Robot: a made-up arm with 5 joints.
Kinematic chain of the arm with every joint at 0, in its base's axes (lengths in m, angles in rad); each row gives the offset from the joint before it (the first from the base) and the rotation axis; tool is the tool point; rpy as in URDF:
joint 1: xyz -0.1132 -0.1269 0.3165 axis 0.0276 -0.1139 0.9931
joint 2: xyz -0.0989 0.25 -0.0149 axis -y
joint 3: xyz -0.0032 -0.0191 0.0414 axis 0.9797 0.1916 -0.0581
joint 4: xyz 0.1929 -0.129 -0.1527 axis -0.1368 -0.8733 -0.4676
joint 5: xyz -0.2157 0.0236 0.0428 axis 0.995 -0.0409 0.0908
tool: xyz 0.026 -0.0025 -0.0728 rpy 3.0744 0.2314 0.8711
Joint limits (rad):
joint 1: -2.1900..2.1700
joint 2: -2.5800..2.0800
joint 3: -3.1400..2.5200
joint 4: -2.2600..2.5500
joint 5: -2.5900..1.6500
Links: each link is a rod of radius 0.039 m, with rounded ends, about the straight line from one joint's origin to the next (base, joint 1, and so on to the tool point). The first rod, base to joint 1, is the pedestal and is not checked.
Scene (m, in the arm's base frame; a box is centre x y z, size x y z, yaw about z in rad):
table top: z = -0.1
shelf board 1: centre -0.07 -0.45 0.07 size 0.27 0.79 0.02 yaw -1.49
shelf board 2: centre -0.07 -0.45 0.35 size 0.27 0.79 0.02 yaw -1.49
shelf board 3: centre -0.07 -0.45 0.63 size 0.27 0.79 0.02 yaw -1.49
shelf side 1: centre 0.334 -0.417 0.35 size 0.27 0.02 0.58 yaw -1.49
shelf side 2: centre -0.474 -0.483 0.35 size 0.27 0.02 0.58 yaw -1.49
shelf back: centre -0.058 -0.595 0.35 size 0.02 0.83 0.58 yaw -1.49
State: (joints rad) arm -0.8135 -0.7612 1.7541 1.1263 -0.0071
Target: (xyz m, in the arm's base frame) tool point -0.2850 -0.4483 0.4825
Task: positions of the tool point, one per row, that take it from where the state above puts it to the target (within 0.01 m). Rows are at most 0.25 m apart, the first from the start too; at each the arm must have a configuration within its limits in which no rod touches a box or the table.
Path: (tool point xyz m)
1: 0.0785 0.3830 0.2069
2: -0.1071 0.3569 0.1595
3: -0.2260 0.2463 0.1140
4: -0.2596 0.1043 0.1004
5: -0.2330 -0.0209 0.1356
6: -0.1937 -0.1105 0.2158
7: -0.1809 -0.1770 0.3179
8: -0.2050 -0.2469 0.4109
9: -0.2490 -0.3378 0.4692
10: -0.2850 -0.4483 0.4825

